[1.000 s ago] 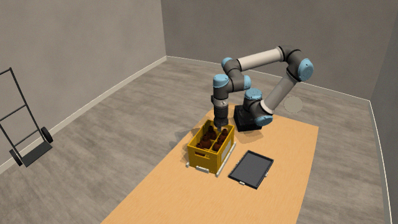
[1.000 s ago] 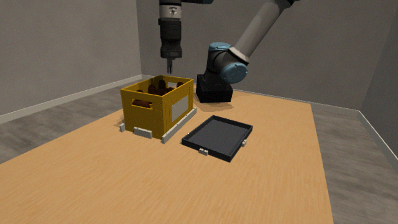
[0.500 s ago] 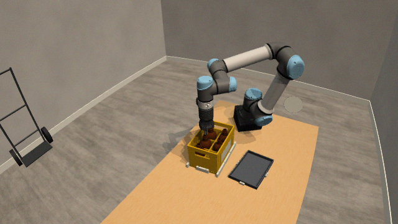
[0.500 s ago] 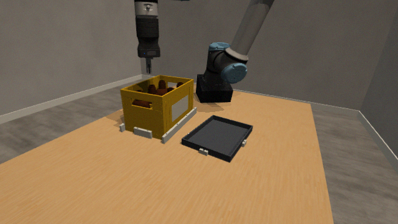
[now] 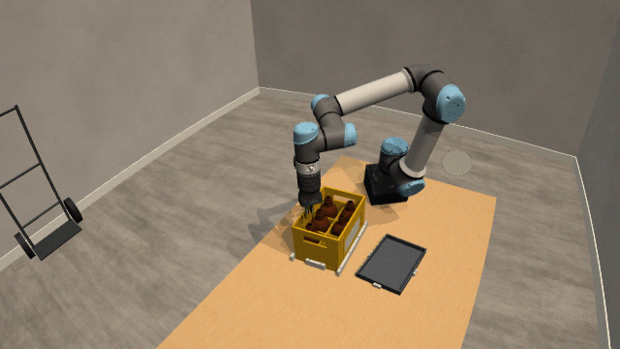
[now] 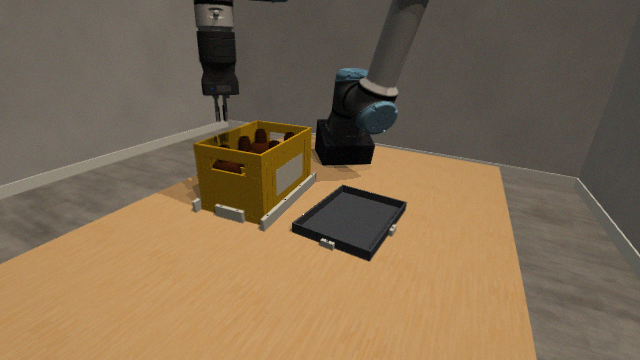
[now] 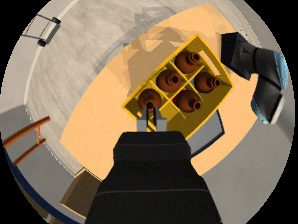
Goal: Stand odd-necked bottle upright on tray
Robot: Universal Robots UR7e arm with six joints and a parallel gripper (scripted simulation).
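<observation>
Right now my hand is 16 cm above the yellow crate, 9 cm past it and 2 cm to the right of it. Round my hand: dark tray: 30 cm to the left, 23 cm below, 12 cm behind; bottle: 15 cm below, 10 cm behind, 7 cm to the left.
</observation>
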